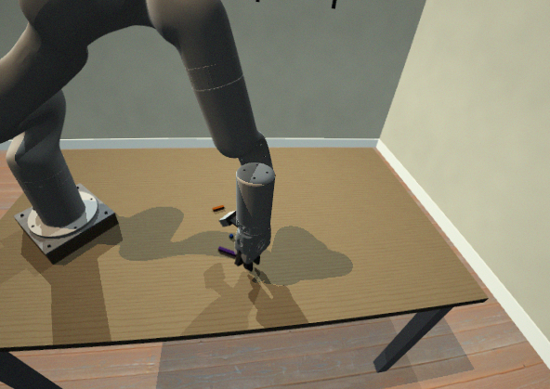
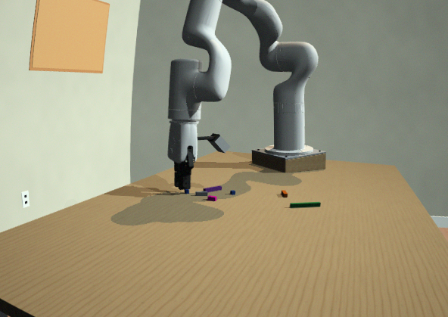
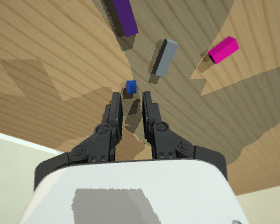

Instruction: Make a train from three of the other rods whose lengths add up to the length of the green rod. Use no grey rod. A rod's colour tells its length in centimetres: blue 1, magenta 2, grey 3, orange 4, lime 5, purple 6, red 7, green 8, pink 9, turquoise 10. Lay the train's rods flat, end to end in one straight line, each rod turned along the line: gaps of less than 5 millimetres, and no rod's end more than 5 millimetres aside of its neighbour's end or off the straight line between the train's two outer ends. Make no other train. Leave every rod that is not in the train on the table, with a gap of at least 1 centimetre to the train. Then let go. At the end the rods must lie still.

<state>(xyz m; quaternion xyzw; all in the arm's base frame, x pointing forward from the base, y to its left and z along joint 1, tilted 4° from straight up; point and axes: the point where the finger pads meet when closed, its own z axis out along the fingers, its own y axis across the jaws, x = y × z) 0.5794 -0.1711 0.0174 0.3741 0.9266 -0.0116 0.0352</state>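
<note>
Right now the grey rod is 5 cm to the left of my hand, 3 cm below it and 1 cm behind it. From my hand the other things lie so: orange rod (25 cm to the left, 11 cm behind, 3 cm below); then magenta rod (9 cm to the left, 3 cm below, 2 cm ahead); then purple rod (7 cm behind, 6 cm to the left, 3 cm below).
</note>
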